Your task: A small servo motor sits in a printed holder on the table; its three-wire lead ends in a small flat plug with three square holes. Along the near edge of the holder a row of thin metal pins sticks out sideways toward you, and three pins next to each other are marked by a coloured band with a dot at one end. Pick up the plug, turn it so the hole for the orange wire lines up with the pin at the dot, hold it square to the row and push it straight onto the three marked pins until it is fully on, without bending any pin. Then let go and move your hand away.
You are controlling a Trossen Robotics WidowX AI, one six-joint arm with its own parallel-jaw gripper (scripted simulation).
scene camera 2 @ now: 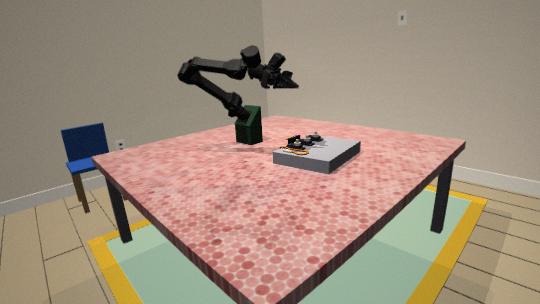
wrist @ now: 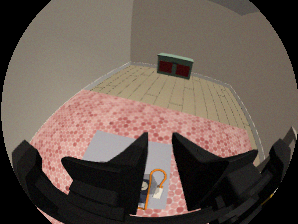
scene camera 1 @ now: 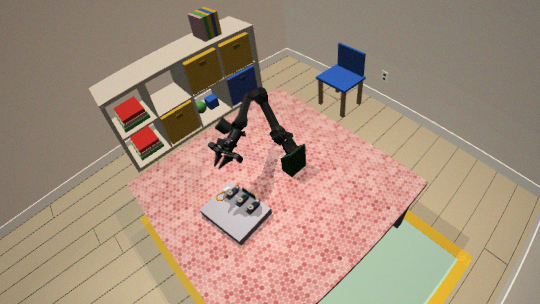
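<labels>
On a grey printed holder, (wrist: 104,146) and (scene camera 1: 238,225) are the same spot.
</labels>
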